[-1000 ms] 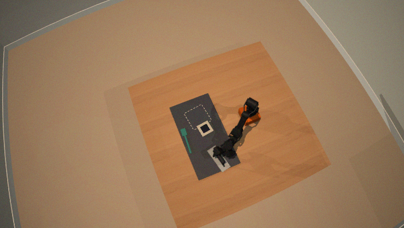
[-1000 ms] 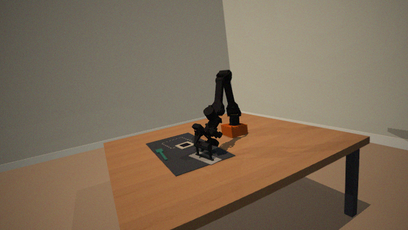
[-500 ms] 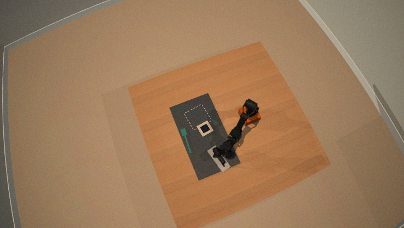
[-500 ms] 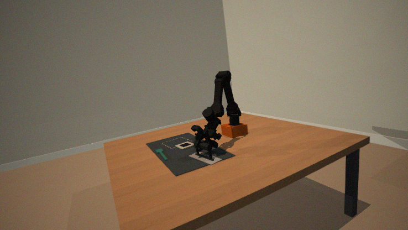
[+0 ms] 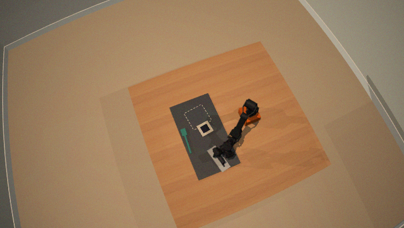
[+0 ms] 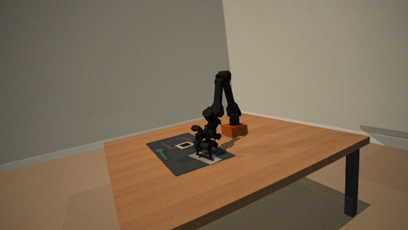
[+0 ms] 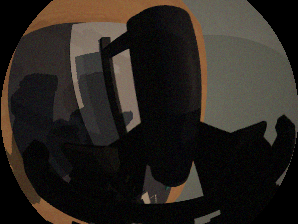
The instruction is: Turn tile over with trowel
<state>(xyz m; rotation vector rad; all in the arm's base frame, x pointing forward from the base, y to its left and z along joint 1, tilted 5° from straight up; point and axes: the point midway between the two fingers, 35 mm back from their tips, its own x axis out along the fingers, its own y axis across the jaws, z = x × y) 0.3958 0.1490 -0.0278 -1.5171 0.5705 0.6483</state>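
The dark mat is 21 cm to the right of my gripper tip, 7 cm below it and 3 cm behind it. From my gripper tip the other things lie so: tile 24 cm to the right, 6 cm behind, 4 cm below; grey trowel 3 cm behind, 1 cm below.
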